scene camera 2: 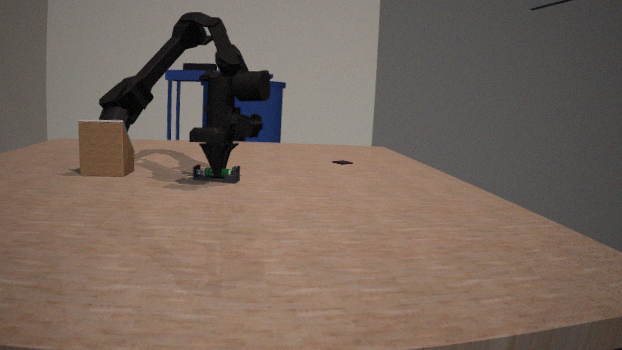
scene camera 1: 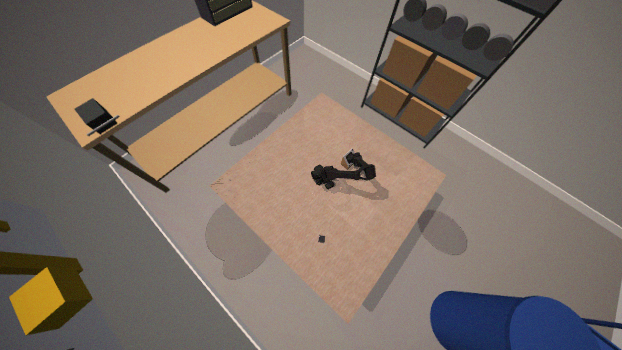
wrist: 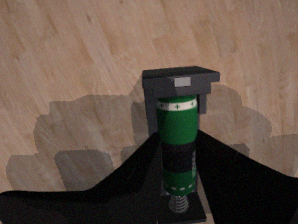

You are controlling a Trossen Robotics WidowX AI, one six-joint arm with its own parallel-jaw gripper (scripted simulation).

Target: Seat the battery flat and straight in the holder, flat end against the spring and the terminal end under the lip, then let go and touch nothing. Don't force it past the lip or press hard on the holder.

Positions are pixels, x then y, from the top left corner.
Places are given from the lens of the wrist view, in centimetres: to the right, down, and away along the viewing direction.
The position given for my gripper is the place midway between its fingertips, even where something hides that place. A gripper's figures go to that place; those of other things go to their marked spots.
my gripper (wrist: 176,137): 2, 2, 10
battery (wrist: 176,116): 1, 0, 8
